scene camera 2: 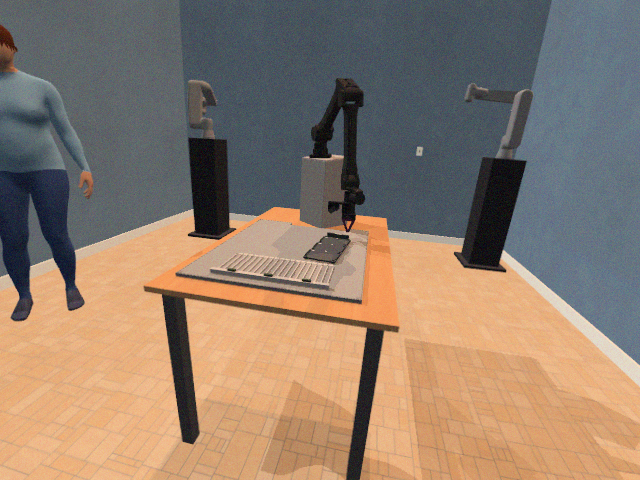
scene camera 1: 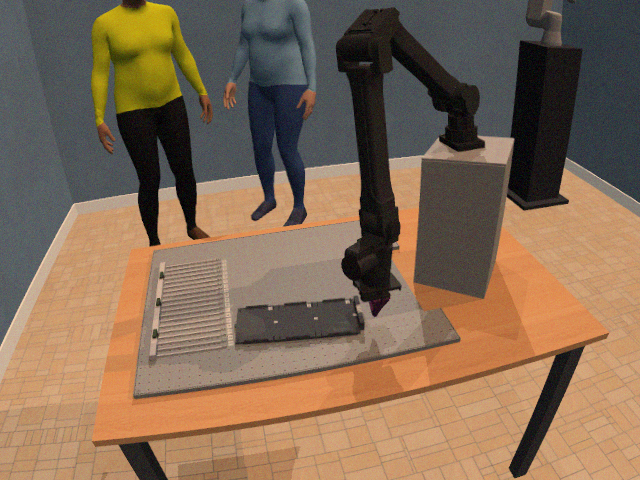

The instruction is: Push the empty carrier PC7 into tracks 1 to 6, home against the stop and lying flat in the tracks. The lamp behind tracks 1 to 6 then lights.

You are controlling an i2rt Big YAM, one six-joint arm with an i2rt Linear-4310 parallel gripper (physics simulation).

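Where they show: gripper, fingertip midpoint: (scene camera 2: pixel 347 232) (scene camera 1: pixel 374 315); arm's base, link origin: (scene camera 2: pixel 320 157) (scene camera 1: pixel 461 143).
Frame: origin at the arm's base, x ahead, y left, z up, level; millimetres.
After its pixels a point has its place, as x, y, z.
Observation:
A dark flat carrier (scene camera 1: pixel 297 321) @[503, 153, -368] (scene camera 2: pixel 327 248) @[520, 142, -368] lies on the grey board, with its raised end bar toward the arm's pedestal. Its other end is close to the numbered edge of the track rack (scene camera 1: pixel 153 348) @[876, 175, -363] (scene camera 2: pixel 289 280) @[882, 65, -365], just outside the tracks. Three small dark green parts sit along the rack's far bar; I see no lit lamp there. My gripper (scene camera 1: pixel 376 312) @[319, 214, -342] (scene camera 2: pixel 347 228) @[319, 214, -342] is shut and empty, pointing down, beyond the carrier's raised end on the pedestal side. Whether it touches that end cannot be made out. No label can be read on the carrier.
The grey perforated board (scene camera 1: pixel 258 369) @[622, 287, -379] (scene camera 2: pixel 211 266) @[829, -249, -379] lies on the wooden table (scene camera 1: pixel 537 315) @[-130, 305, -391] (scene camera 2: pixel 379 310) @[948, 367, -392]. The arm's grey pedestal (scene camera 1: pixel 457 227) @[60, 123, -184] (scene camera 2: pixel 312 188) @[80, -24, -174] stands at the table's end beside the board. Two people stand behind the table in scene camera 1. Other arms stand on black pedestals in the background.

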